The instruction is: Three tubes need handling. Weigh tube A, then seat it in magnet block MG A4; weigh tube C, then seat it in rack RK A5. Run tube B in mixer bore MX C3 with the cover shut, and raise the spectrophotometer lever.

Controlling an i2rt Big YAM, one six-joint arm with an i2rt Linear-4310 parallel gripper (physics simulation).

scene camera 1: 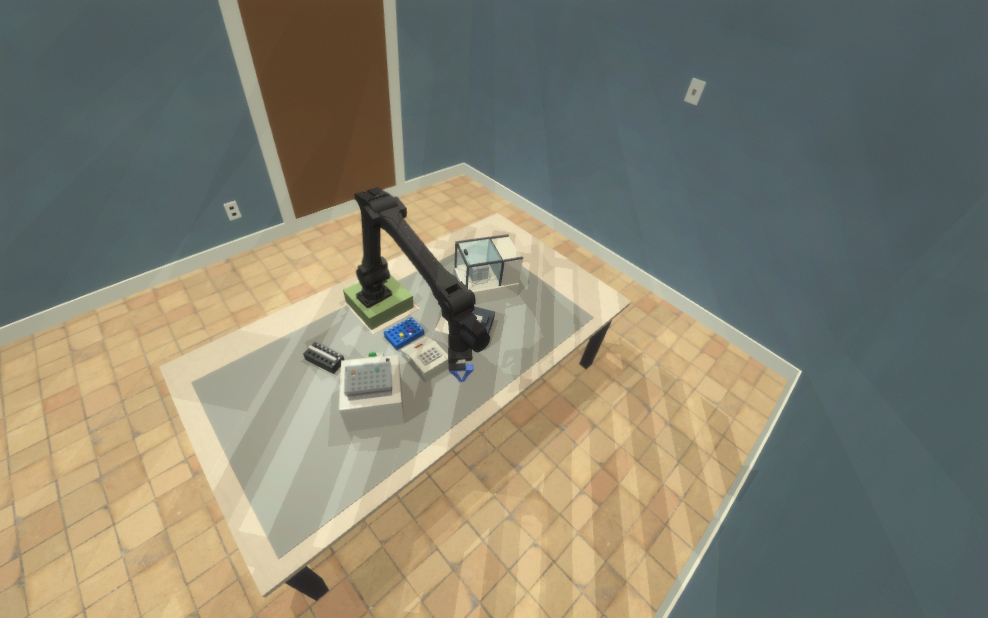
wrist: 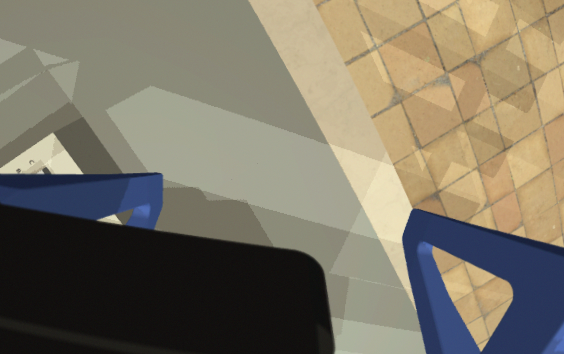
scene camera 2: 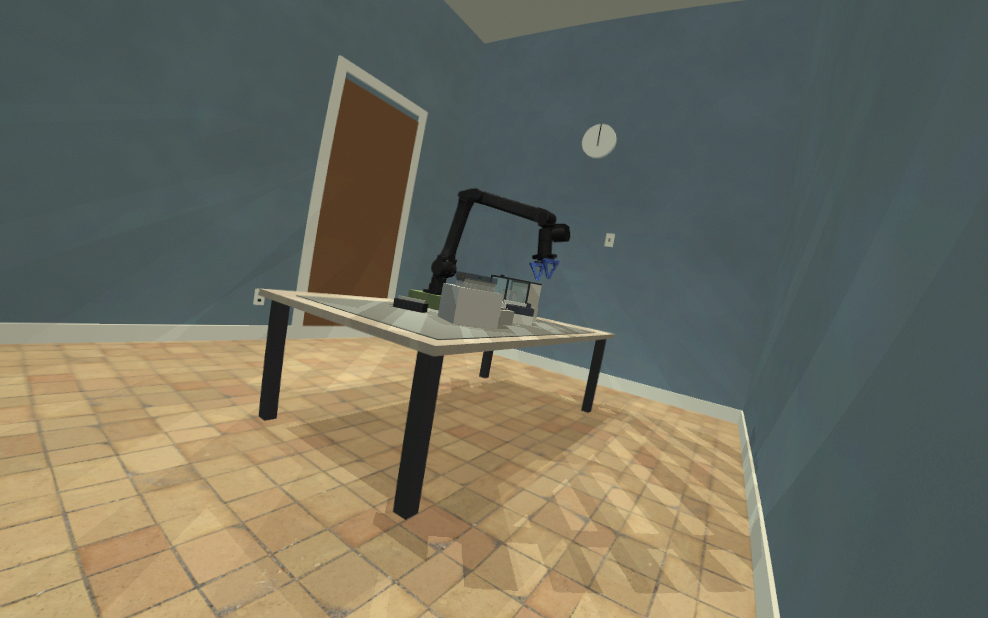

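Pixels of known places: gripper, fingertip midpoint: (scene camera 1: 461, 369) (wrist: 287, 207) (scene camera 2: 542, 279); arm's base at its link origin: (scene camera 1: 374, 295) (scene camera 2: 436, 294).
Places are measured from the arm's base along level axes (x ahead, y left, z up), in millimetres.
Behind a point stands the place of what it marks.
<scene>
My gripper (scene camera 1: 461, 373) {x 569, y -58, z 154 mm} (scene camera 2: 543, 277) {x 569, y -58, z 154 mm} (wrist: 287, 207) {x 569, y -58, z 154 mm} is open and empty. Its blue fingers hang high above the table, near the beige block (scene camera 1: 429, 357) {x 383, y -31, z 3 mm} with a grid of holes; a corner of that block (wrist: 59, 154) {x 419, y 11, z -4 mm} shows behind the left finger in the wrist view. A blue rack (scene camera 1: 395, 336) {x 200, y -46, z -36 mm} holds a yellow and a purple cap. A black block with a pale strip (scene camera 1: 323, 356) {x 115, y -295, z -29 mm} lies to the left. A glass-walled balance (scene camera 1: 478, 254) {x 196, y 378, z 143 mm} stands at the back right. Which tube is A, B or C cannot be told. The lever and slot labels are too small to tell.
A tall white box (scene camera 1: 370, 413) {x 445, y -311, z 27 mm} (scene camera 2: 469, 304) {x 425, y -340, z 12 mm} bears a grey gridded top (scene camera 1: 367, 378) {x 395, y -273, z 124 mm} with orange and green spots. A dark device (scene camera 1: 486, 317) {x 398, y 234, z 36 mm} is partly hidden behind the arm. The arm stands on a green base (scene camera 1: 376, 314) {x 90, y -51, z -1 mm}. The table's pale edge (wrist: 320, 95) {x 628, y -84, z -69 mm} crosses the wrist view.
</scene>
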